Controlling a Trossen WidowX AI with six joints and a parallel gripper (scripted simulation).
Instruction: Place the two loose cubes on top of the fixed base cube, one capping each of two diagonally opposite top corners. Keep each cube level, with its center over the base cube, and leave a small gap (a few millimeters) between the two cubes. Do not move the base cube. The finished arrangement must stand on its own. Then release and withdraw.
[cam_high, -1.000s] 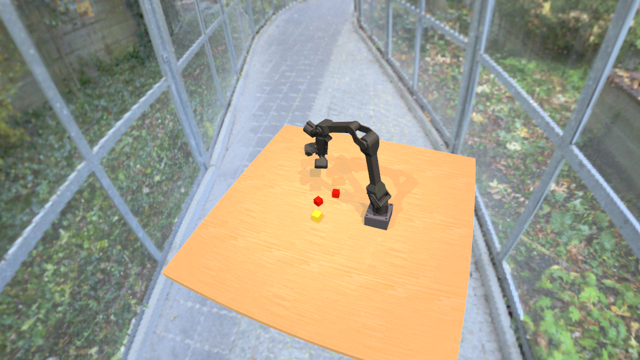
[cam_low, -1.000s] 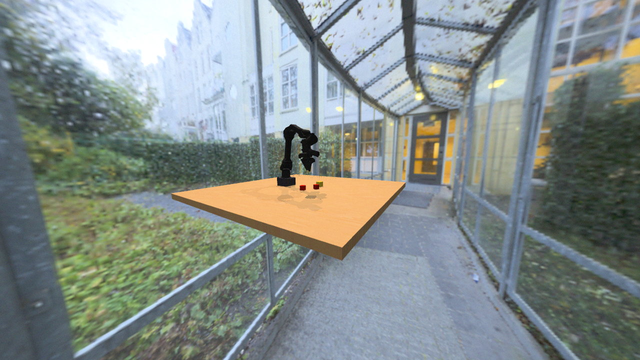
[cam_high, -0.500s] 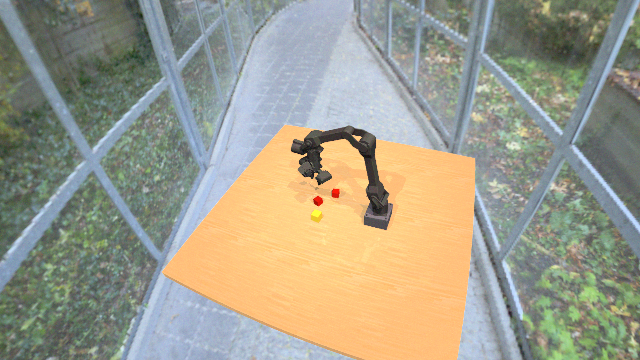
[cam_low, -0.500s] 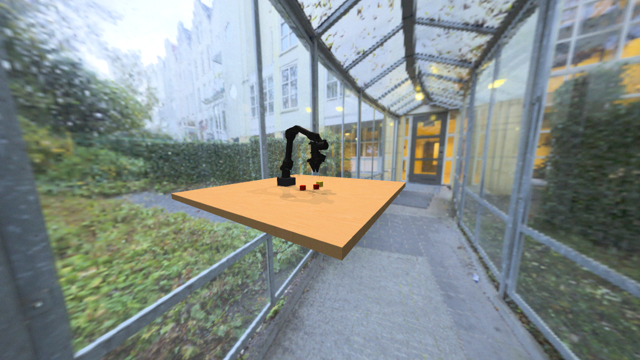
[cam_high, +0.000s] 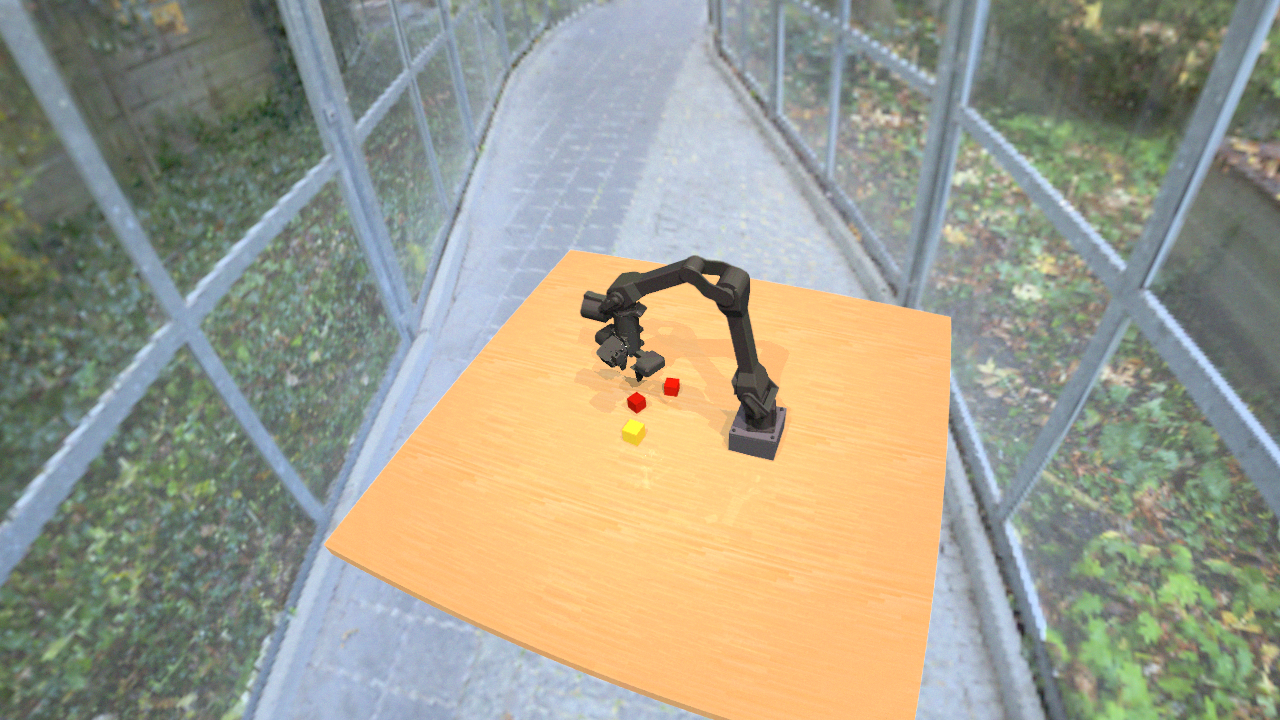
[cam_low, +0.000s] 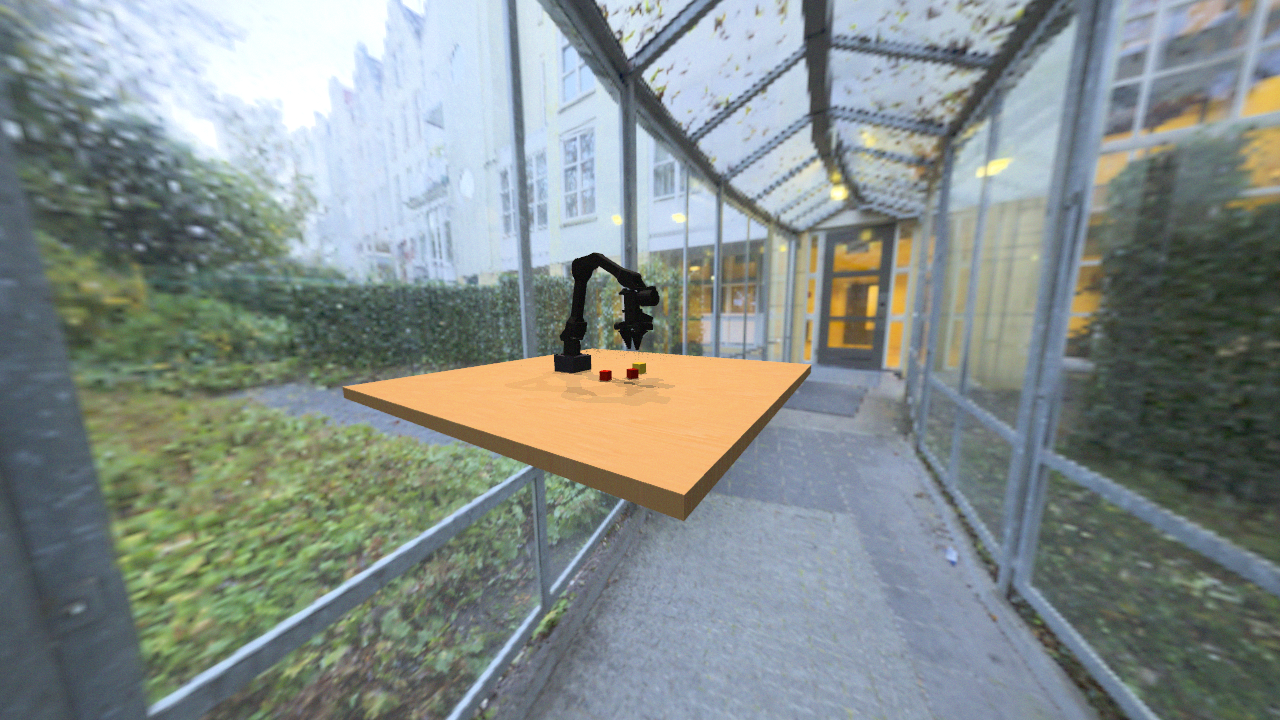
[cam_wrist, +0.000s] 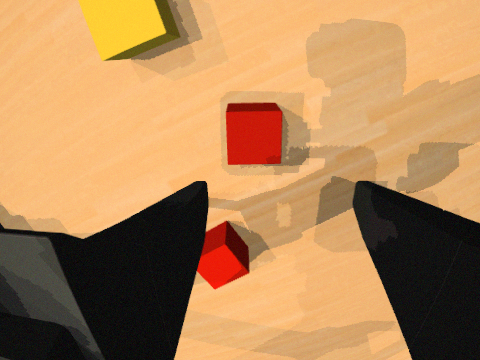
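My gripper tip is 30 mm past the yellow cube, 100 mm to the right of it and 90 mm above it.
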